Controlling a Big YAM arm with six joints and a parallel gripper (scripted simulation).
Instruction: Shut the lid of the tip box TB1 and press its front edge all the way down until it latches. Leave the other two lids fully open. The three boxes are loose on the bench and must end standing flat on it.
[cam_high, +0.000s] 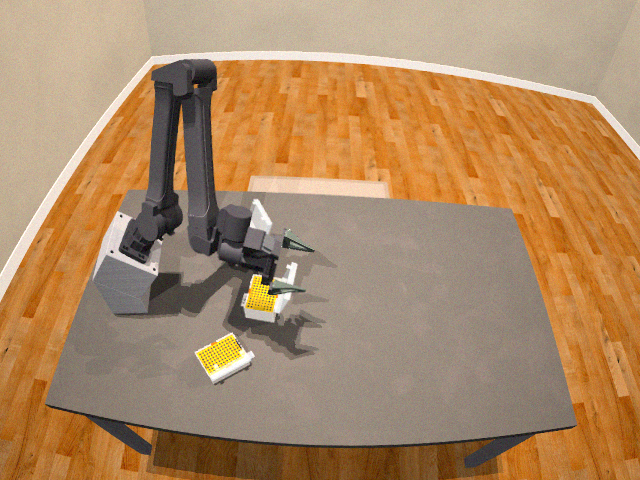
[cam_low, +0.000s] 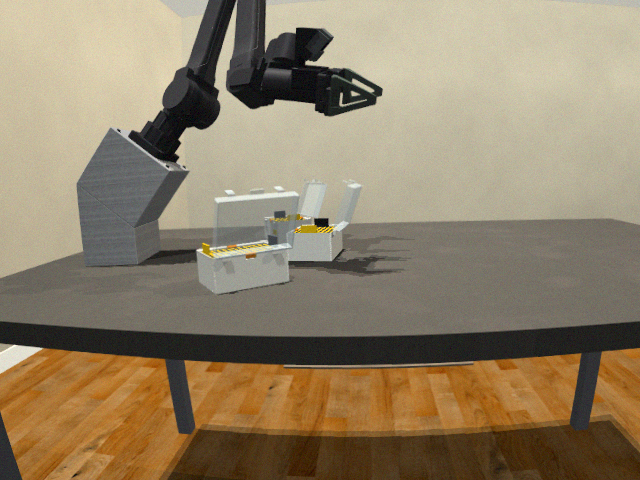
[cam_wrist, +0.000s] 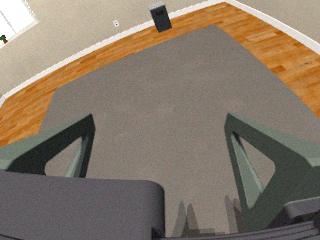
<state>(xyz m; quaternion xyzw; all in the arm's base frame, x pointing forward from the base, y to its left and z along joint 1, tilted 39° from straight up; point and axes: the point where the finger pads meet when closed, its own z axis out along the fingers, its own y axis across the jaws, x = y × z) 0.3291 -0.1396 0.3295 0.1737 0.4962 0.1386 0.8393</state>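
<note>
Now: the rack 220 mm behind my hand, 110 mm to the right of it and 240 mm below it.
</note>
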